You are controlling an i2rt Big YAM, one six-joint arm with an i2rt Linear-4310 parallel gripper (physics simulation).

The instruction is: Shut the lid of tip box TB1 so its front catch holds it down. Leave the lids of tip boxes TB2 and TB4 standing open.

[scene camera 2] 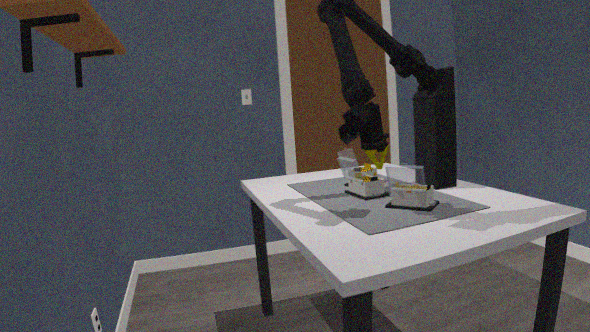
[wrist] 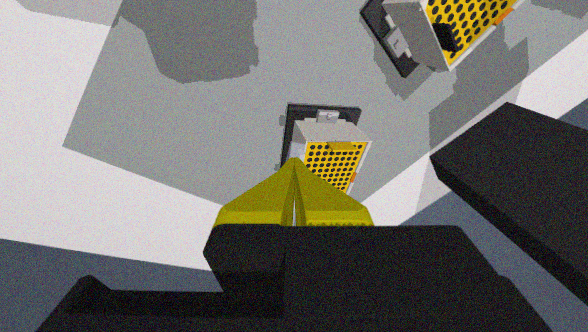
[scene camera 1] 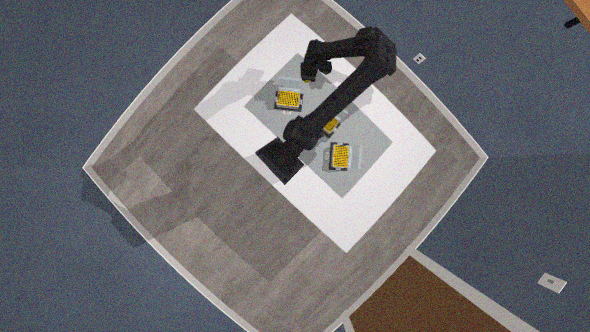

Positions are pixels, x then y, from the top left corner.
Scene:
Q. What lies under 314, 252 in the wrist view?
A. The gripper.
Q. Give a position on a clear lid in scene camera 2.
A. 404, 177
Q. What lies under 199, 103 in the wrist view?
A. A grey mat.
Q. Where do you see a yellow rack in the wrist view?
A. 335, 162

